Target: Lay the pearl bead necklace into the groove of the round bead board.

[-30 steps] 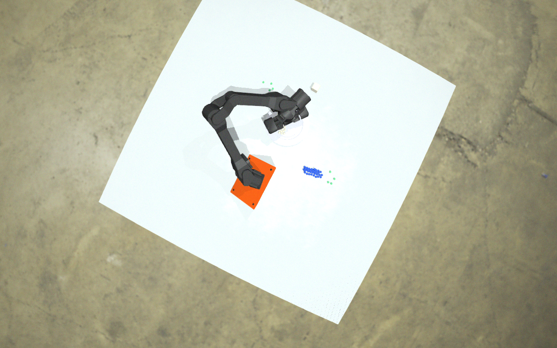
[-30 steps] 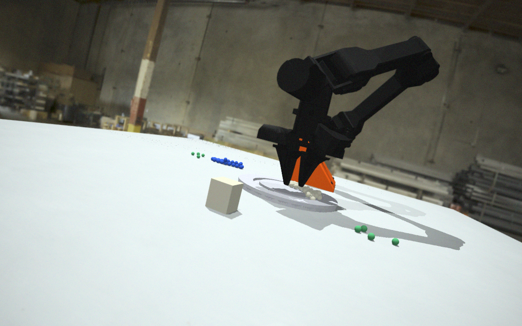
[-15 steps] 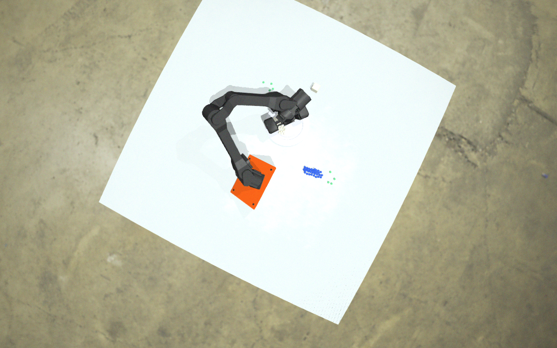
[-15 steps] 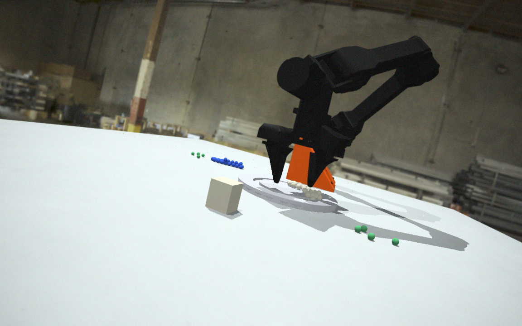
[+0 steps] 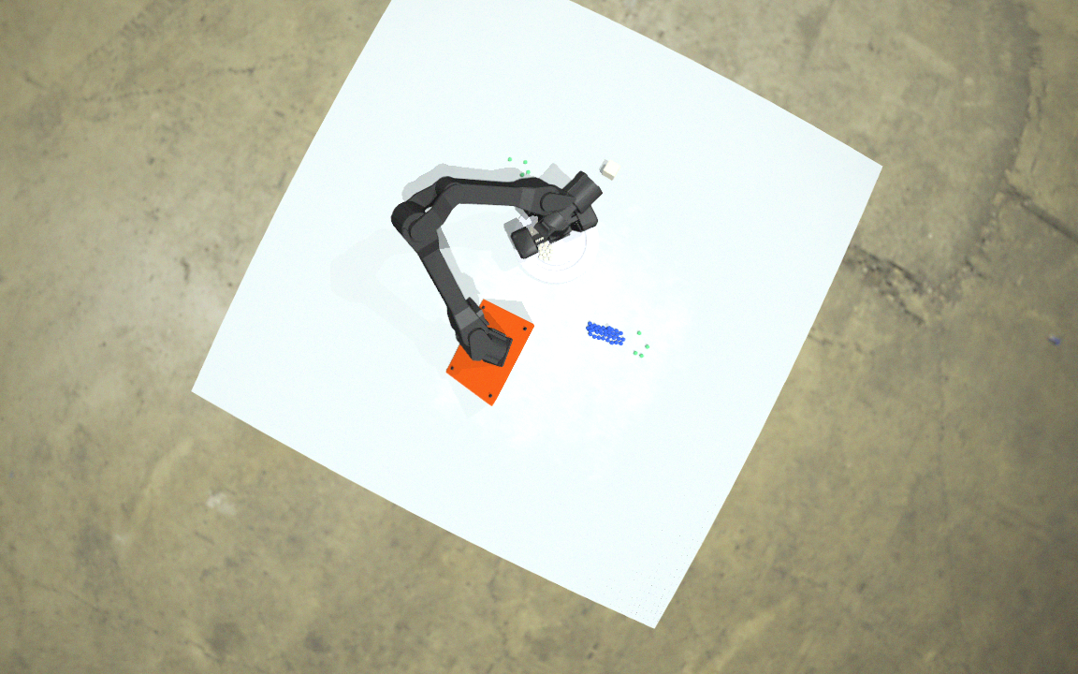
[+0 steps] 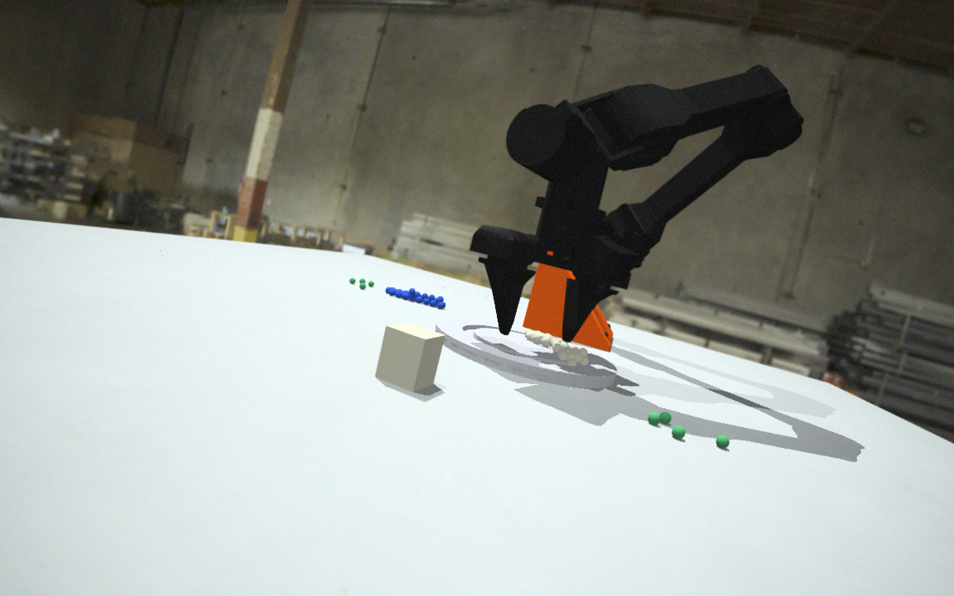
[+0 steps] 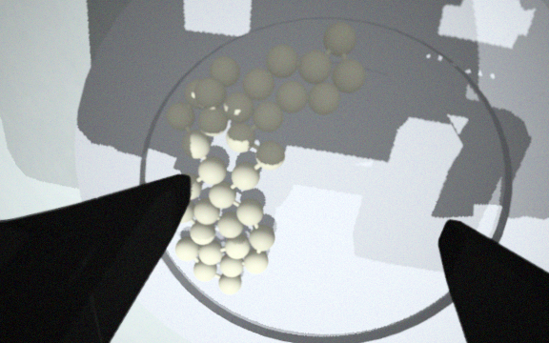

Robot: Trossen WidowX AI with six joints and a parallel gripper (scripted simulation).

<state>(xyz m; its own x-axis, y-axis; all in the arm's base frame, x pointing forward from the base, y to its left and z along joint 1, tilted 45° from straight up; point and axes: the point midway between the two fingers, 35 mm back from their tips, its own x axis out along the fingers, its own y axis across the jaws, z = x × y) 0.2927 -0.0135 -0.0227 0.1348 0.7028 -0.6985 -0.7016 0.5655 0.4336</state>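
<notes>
Now: gripper tip 10 mm past the round bead board, 10 mm to the left of it and 10 mm above it. From my gripper tip the other things lie so: cream cube (200 mm ahead, 80 mm to the right).
</notes>
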